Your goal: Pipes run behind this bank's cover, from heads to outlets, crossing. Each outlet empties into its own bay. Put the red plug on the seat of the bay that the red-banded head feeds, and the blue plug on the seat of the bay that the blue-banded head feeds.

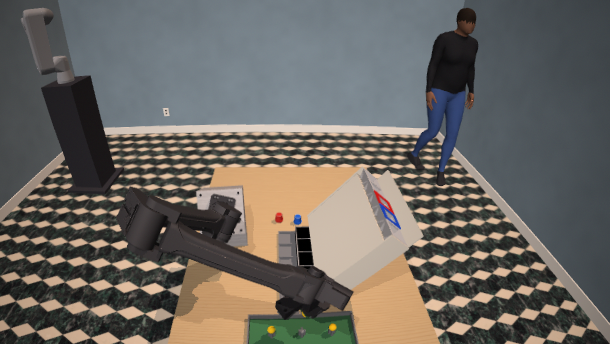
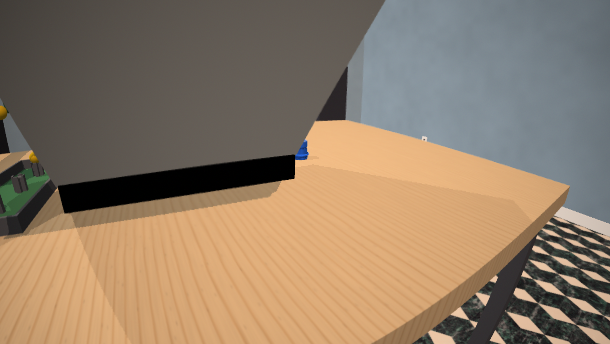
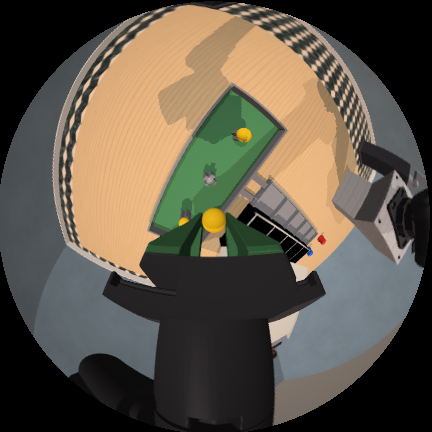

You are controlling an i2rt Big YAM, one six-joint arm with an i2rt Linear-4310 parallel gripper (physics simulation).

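Places are measured from the arm's base along level axes (x up, y right, z ahead), in metres.
Where they show: gripper, fingertip midpoint: [image 1: 305, 313] [image 2: 0, 115] [image 3: 213, 217]; arm's base, origin of the base link: [image 1: 220, 212].
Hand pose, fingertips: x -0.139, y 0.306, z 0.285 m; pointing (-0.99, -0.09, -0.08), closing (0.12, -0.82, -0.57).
Things, the pixels of their centre, and the offset from my fingertips. "*": a spot on its surface instead.
- yellow ball, body centre: [image 3: 213, 219] dx +0.004, dy +0.000, dz +0.001 m
- red plug, body centre: [image 1: 279, 217] [image 3: 321, 239] dx -0.123, dy -0.592, dz -0.089 m
- blue plug, body centre: [image 2: 299, 149] [image 1: 297, 219] [image 3: 308, 251] dx -0.123, dy -0.580, dz -0.003 m
- bank's pale cover, surface spot: [image 2: 175, 90] * dx +0.018, dy -0.308, dz +0.214 m
- red outline, surface spot: [image 1: 376, 193] * dx +0.204, dy -0.340, dz +0.256 m
- blue outline, surface spot: [image 1: 398, 227] * dx +0.157, dy -0.212, dz +0.311 m
- green tray, body centre: [image 3: 219, 183] [image 2: 33, 183] [image 1: 301, 326] dx -0.128, dy -0.030, dz -0.007 m
- bare grey post, body centre: [image 3: 208, 177] [image 2: 20, 184] dx -0.128, dy -0.004, dz -0.006 m
My gripper [image 1: 303, 311] [image 3: 213, 217] is shut on a yellow ball [image 2: 2, 112] [image 3: 214, 219], above the edge of the green tray. The red plug [image 1: 279, 218] [image 3: 322, 240] and blue plug [image 1: 297, 219] [image 2: 302, 151] [image 3: 310, 252] stand on the table beyond the bank's end, apart from the gripper. The bank's pale cover [image 1: 345, 225] [image 2: 175, 90] slopes up over it and hides the pipes. Grey bays [image 1: 286, 249] [image 3: 286, 208] lie in a row beside black openings [image 1: 304, 244]. A red outline [image 1: 376, 193] and a blue outline [image 1: 398, 227] show at the raised top; which bays they feed cannot be seen.
The green tray [image 1: 249, 331] [image 2: 35, 213] [image 3: 266, 159] holds two yellow-topped pegs [image 1: 271, 330] [image 1: 332, 328] and a bare grey post [image 1: 302, 332] [image 2: 20, 183] [image 3: 209, 178]. The arm's metal base plate [image 1: 240, 200] is left of the plugs. A person [image 1: 452, 65] stands beyond the table.
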